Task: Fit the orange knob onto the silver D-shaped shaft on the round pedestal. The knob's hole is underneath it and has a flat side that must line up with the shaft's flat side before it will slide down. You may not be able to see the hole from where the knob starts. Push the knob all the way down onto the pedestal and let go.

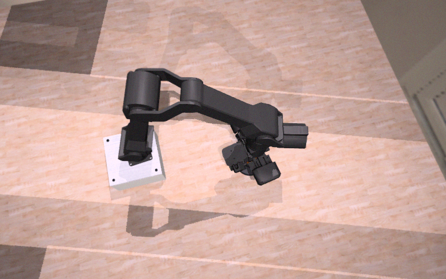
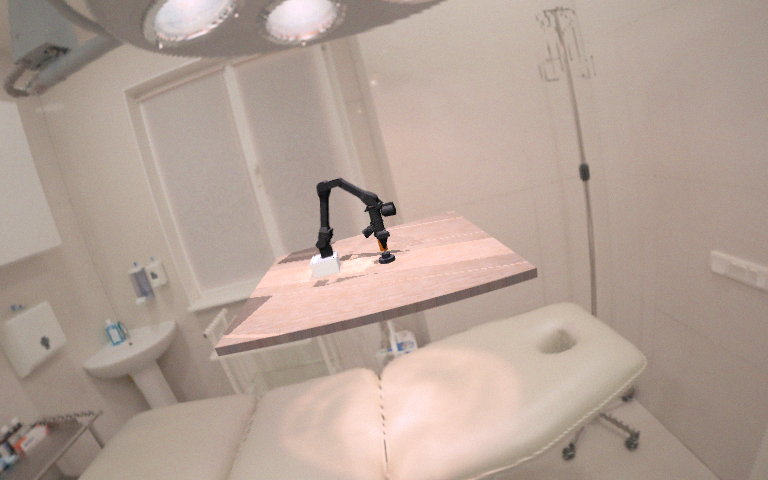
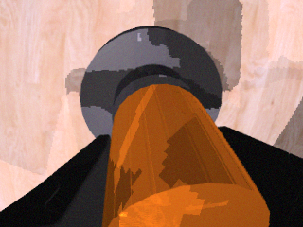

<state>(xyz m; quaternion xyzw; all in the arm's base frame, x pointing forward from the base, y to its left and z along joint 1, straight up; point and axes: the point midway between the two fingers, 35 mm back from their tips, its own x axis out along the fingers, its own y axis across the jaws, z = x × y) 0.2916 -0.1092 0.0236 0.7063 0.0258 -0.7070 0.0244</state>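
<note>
Now: the orange knob 30 mm above my gripper tip. From my gripper tip the other things lie so: round pedestal 40 mm below.
</note>
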